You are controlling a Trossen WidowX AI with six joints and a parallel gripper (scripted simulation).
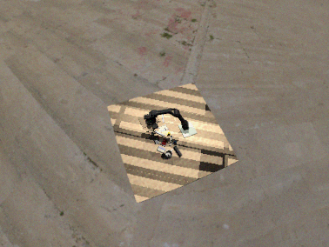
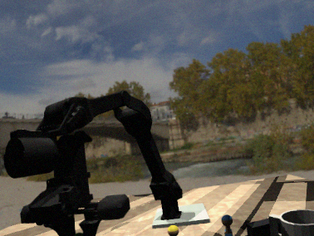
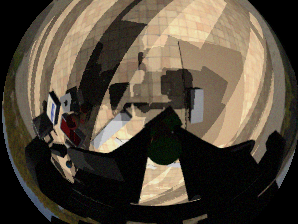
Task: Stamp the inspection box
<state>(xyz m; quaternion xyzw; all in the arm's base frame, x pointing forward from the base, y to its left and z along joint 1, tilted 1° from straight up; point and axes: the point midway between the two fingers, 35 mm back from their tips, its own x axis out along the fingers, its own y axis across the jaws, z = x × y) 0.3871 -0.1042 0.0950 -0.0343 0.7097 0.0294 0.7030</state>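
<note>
Right now my gripper tip is 230 mm to the right of the red ink pad, 80 mm past it and 70 mm above it. From my gripper tip the other things lie so: grey flat bar 100 mm to the left, 70 mm below, 60 mm behind; pale sheet 120 mm behind, 70 mm below, 40 mm to the left; green-topped stamp right at my gripper tip.
</note>
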